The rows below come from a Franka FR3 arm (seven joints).
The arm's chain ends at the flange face. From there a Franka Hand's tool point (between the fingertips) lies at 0.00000 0.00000 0.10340 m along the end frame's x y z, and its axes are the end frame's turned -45 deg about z.
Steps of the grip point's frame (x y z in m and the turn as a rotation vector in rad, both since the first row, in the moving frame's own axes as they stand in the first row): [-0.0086, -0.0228, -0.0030, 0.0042, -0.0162, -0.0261]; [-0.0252, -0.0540, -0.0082, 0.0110, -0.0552, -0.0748]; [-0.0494, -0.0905, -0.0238, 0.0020, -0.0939, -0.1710]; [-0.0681, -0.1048, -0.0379, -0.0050, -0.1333, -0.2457]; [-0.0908, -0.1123, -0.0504, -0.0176, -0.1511, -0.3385]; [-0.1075, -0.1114, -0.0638, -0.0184, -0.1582, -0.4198]
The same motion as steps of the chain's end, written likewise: [-0.0207, -0.0109, -0.0030, -0.0085, -0.0144, -0.0261]; [-0.0513, -0.0238, -0.0080, -0.0313, -0.0468, -0.0748]; [-0.0925, -0.0363, -0.0233, -0.0650, -0.0678, -0.1710]; [-0.1142, -0.0371, -0.0370, -0.0978, -0.0907, -0.2457]; [-0.1361, -0.0289, -0.0492, -0.1193, -0.0944, -0.3385]; [-0.1476, -0.0173, -0.0625, -0.1249, -0.0989, -0.4198]
